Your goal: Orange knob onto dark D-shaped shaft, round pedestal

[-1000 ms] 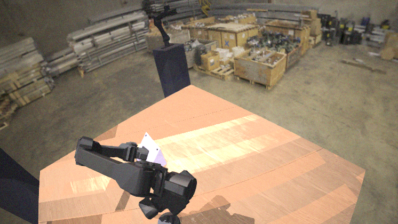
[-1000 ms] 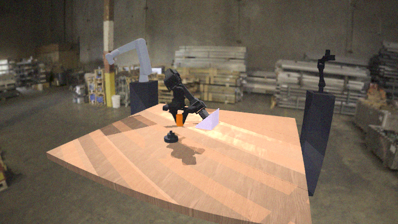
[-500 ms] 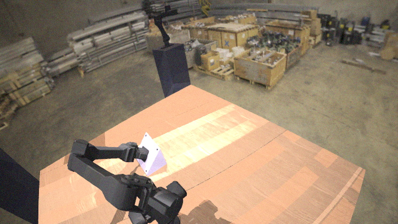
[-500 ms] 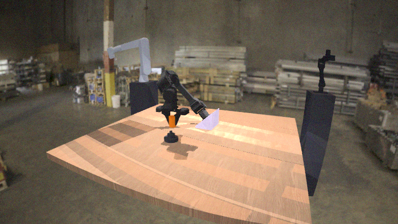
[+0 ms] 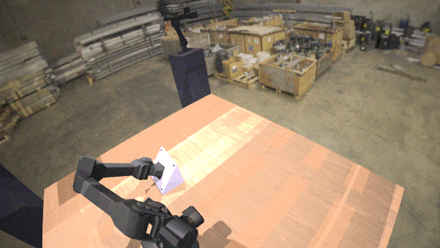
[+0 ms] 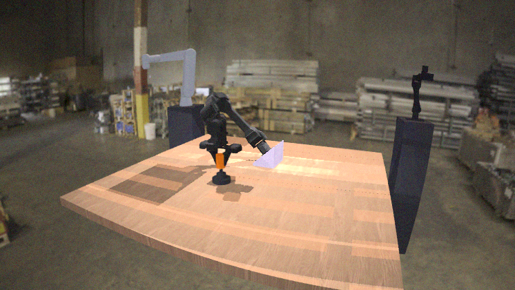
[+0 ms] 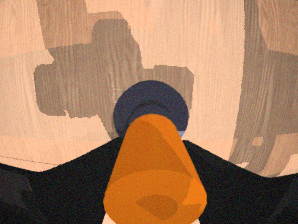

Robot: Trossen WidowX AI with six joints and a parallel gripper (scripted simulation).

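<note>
My gripper tip is 50 mm above the shaft. From my gripper tip the other things lie so: orange knob (20 mm above).
</note>
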